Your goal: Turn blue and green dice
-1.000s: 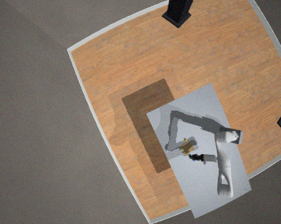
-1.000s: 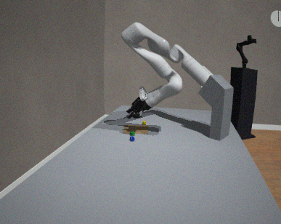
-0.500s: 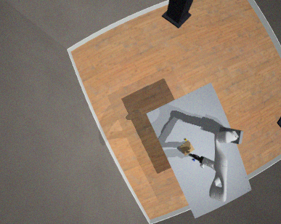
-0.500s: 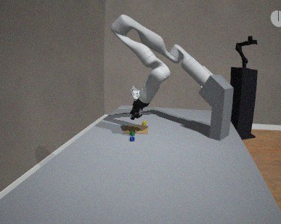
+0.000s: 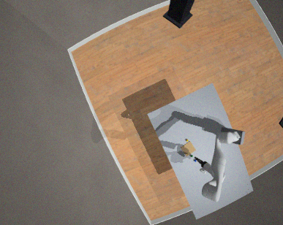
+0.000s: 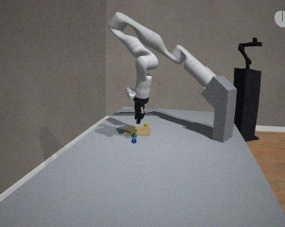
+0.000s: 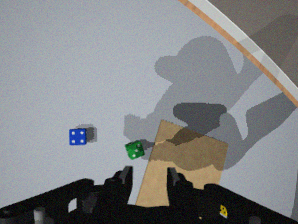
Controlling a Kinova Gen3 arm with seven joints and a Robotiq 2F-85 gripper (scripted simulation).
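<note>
Now: the blue die 3 cm ahead of my hand, 7 cm to the left of it and 10 cm below it. Also, from my hand: green die (2 cm ahead, 1 cm to the right, 10 cm below); then tan mat (2 cm behind, 10 cm to the right, 10 cm below); then yellow die (9 cm behind, 19 cm to the right, 10 cm below).
</note>
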